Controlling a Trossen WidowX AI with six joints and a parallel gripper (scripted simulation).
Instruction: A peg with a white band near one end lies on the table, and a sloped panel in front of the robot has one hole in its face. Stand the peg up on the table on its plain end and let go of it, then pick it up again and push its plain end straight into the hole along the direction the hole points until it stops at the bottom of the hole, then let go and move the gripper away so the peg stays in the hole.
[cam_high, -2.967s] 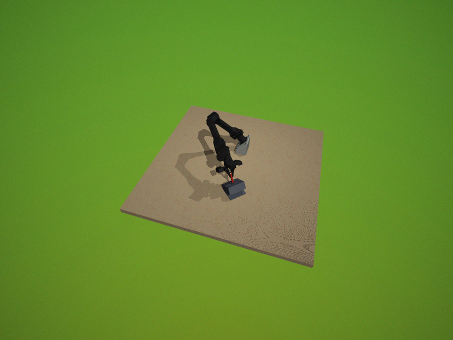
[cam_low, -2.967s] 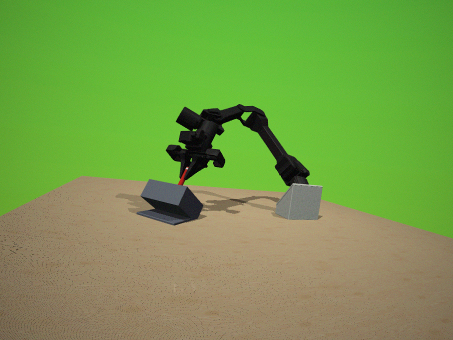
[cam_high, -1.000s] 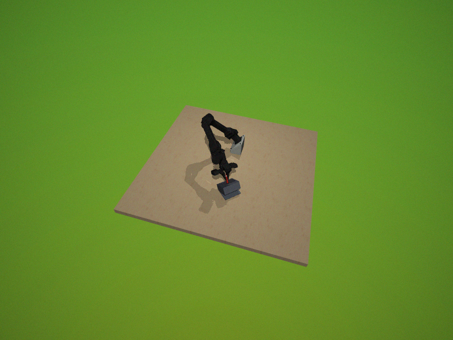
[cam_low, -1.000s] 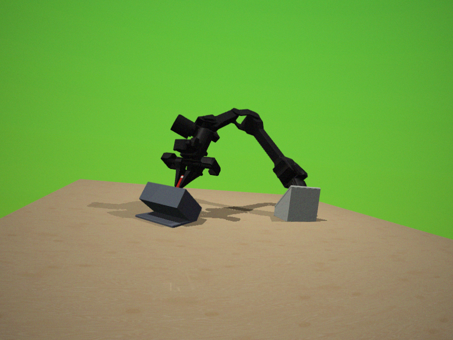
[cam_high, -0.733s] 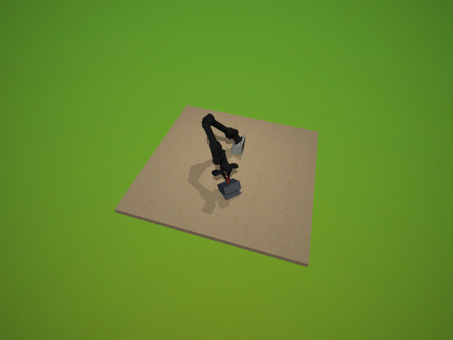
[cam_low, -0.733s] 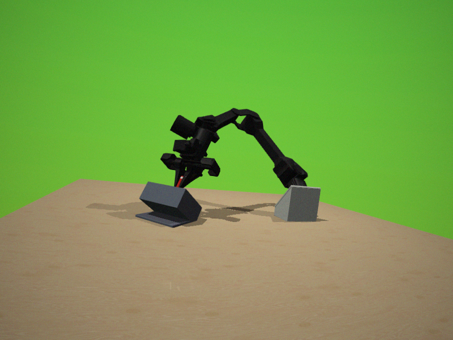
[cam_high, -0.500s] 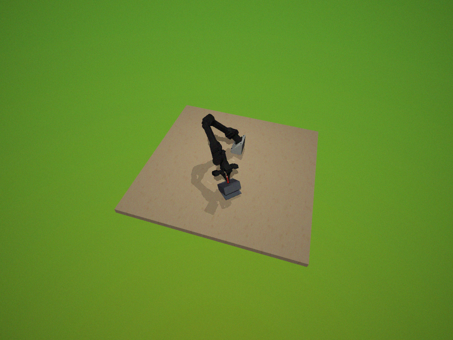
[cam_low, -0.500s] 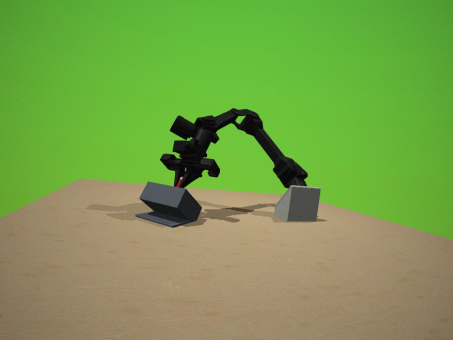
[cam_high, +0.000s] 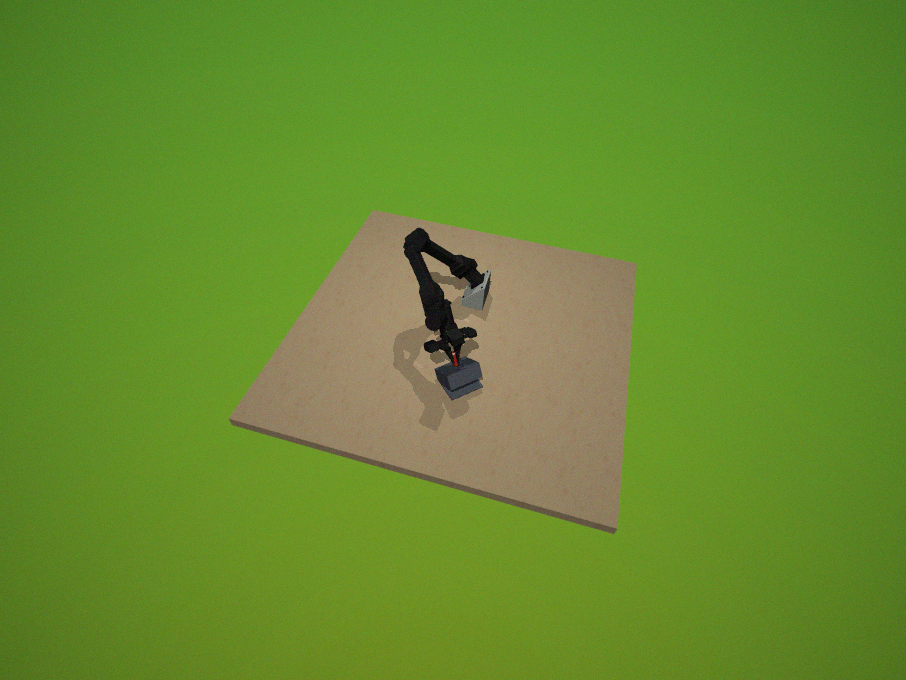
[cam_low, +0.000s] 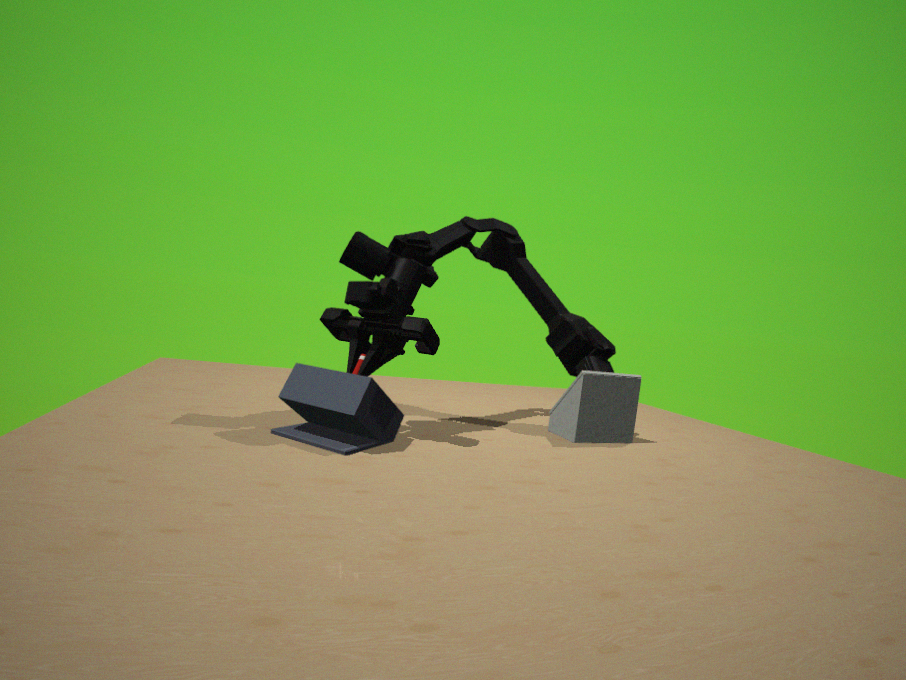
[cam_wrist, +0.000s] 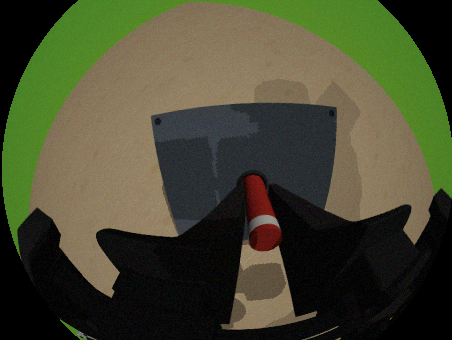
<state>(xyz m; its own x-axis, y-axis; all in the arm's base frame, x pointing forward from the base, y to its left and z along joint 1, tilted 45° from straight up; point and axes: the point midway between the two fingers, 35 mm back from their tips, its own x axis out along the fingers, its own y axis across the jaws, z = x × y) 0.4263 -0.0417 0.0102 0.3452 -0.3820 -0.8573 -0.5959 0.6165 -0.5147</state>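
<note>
My gripper tip is 10 mm past the red peg, 10 mm to the left of it and 10 mm below it. The rest, counted from my gripper tip: flat base plate: 30 mm ahead, 20 mm to the left, 80 mm below; then panel: 20 mm ahead, 10 mm to the left, 40 mm below.
</note>
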